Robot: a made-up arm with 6 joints. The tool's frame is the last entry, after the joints. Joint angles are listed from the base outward.
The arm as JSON. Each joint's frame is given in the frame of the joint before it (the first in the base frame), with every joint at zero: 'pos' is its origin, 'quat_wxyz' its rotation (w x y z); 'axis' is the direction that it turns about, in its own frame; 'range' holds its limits. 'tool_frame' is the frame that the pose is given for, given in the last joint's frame.
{
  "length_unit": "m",
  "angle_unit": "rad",
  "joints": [
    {
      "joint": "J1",
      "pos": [
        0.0,
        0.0,
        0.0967
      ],
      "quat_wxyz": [
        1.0,
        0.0,
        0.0,
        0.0
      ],
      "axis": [
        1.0,
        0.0,
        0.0
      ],
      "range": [
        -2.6,
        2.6
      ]
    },
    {
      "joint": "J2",
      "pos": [
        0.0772,
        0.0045,
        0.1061
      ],
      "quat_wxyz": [
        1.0,
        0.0,
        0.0,
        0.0
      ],
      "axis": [
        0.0,
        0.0,
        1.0
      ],
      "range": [
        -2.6,
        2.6
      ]
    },
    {
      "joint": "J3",
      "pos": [
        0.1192,
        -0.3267,
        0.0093
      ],
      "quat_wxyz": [
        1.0,
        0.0,
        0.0,
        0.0
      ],
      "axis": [
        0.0,
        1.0,
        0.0
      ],
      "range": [
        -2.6,
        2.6
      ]
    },
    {
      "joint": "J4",
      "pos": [
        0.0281,
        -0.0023,
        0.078
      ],
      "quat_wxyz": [
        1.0,
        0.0,
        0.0,
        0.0
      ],
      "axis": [
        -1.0,
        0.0,
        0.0
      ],
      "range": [
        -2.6,
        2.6
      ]
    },
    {
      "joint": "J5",
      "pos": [
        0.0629,
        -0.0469,
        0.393
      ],
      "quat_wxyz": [
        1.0,
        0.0,
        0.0,
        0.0
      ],
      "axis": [
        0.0,
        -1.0,
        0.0
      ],
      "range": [
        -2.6,
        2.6
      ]
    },
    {
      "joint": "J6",
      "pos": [
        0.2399,
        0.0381,
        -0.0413
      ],
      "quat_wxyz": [
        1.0,
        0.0,
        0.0,
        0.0
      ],
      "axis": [
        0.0,
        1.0,
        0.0
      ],
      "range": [
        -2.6,
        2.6
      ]
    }
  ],
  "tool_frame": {
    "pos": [
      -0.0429,
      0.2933,
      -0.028
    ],
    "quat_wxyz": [
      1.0,
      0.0,
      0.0,
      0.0
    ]
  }
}
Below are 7 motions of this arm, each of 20 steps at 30 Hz.
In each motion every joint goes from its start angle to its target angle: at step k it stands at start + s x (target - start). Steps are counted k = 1, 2, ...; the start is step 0. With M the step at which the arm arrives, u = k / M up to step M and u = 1 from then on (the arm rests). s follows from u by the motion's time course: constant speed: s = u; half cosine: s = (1 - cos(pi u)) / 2; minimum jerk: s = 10 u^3 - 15 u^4 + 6 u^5.
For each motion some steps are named. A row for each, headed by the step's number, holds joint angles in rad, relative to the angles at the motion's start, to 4 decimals.
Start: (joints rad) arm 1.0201 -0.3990 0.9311 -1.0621 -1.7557 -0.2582
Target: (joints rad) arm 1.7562 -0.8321 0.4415 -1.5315 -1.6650 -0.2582
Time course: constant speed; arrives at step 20
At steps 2, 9, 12, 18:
2: 0.0736 -0.0433 -0.0490 -0.0469 0.0091 0.0000
9: 0.3312 -0.1949 -0.2203 -0.2112 0.0408 0.0000
12: 0.4417 -0.2599 -0.2938 -0.2816 0.0544 0.0000
18: 0.6625 -0.3898 -0.4406 -0.4225 0.0816 0.0000

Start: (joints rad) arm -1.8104 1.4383 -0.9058 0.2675 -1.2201 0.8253
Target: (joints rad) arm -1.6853 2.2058 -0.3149 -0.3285 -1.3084 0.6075
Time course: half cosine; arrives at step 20
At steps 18, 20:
18: 0.1220 0.7487 0.5764 -0.5814 -0.0861 -0.2125
20: 0.1251 0.7675 0.5909 -0.5960 -0.0883 -0.2178

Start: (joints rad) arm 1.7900 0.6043 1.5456 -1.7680 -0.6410 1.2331
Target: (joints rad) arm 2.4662 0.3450 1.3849 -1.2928 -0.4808 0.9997
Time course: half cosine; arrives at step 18
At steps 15, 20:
15: 0.6309 -0.2419 -0.1499 0.4434 0.1495 -0.2178
20: 0.6762 -0.2593 -0.1607 0.4752 0.1602 -0.2334

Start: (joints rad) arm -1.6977 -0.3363 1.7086 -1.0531 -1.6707 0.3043
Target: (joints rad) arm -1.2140 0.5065 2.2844 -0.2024 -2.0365 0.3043
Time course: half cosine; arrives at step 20
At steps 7, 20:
7: 0.1321 0.2301 0.1572 0.2322 -0.0999 0.0000
20: 0.4837 0.8428 0.5758 0.8507 -0.3658 0.0000

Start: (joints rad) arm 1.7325 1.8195 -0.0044 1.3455 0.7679 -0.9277
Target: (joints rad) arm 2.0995 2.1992 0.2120 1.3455 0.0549 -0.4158
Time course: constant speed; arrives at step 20
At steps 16, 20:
16: 0.2936 0.3038 0.1731 0.0000 -0.5704 0.4095
20: 0.3670 0.3797 0.2164 0.0000 -0.7130 0.5119

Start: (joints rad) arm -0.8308 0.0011 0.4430 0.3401 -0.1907 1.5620
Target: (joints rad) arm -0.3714 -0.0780 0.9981 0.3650 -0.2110 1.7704
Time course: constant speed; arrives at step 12
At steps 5, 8, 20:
5: 0.1914 -0.0330 0.2313 0.0104 -0.0085 0.0868
8: 0.3063 -0.0527 0.3701 0.0166 -0.0135 0.1389
20: 0.4594 -0.0791 0.5551 0.0249 -0.0203 0.2084

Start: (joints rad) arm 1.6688 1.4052 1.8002 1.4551 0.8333 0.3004
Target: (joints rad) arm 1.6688 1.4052 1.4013 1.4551 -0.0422 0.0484
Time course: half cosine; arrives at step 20
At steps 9, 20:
9: 0.0000 0.0000 -0.1682 0.0000 -0.3693 -0.1063
20: 0.0000 0.0000 -0.3989 0.0000 -0.8755 -0.2520

